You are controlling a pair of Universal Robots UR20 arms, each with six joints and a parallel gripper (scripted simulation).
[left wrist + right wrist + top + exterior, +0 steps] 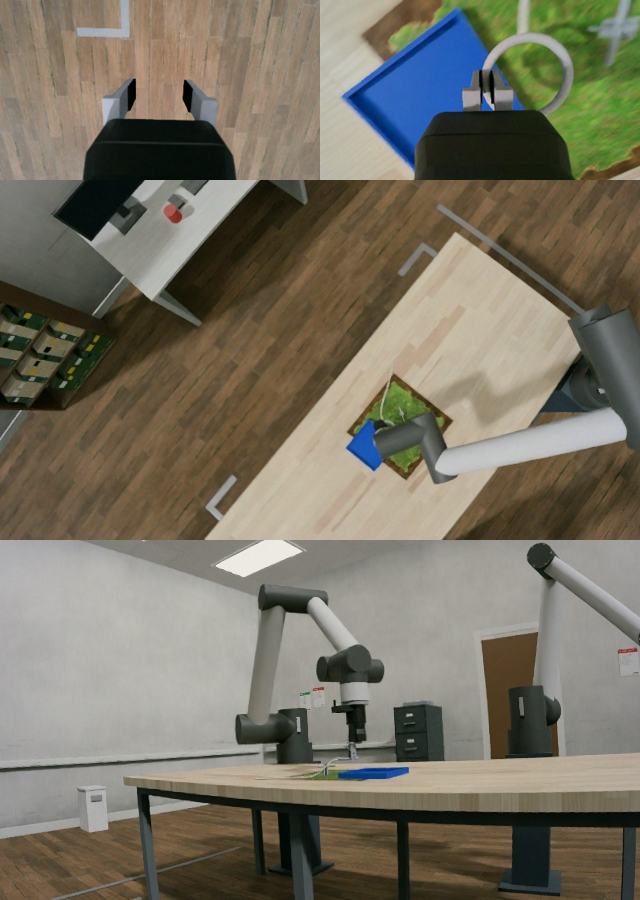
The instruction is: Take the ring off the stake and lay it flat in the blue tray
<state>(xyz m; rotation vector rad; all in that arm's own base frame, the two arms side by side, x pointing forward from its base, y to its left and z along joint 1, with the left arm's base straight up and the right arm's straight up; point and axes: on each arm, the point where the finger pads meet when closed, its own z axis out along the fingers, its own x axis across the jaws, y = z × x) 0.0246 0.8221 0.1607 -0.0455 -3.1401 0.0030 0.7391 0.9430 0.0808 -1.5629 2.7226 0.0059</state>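
Observation:
Right now my right hand is 80 mm to the right of the blue tray and 70 mm above it. The rest, counted from my right hand: grey stake (60 mm behind, 140 mm to the right, 60 mm below); green mat (90 mm behind, 80 mm to the right, 90 mm below); grey ring (30 mm behind, 30 mm to the right, 10 mm below).

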